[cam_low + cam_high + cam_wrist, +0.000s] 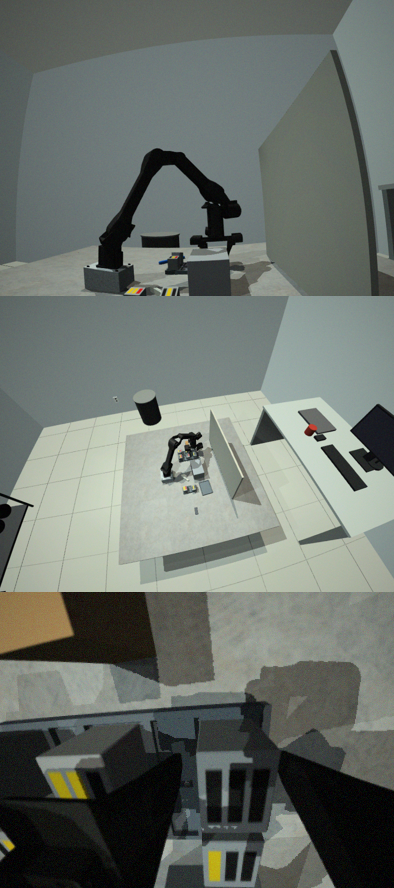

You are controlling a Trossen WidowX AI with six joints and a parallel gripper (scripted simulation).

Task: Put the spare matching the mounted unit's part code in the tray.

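Now: the grey spare block 2 cm above my gripper tip. The rest, counted from my gripper tip: mounted unit 4 cm behind, 22 cm to the right, 3 cm above; blue stick 18 cm behind, 13 cm to the left, 1 cm below; orange block 5 cm behind, 9 cm to the left, 2 cm above.
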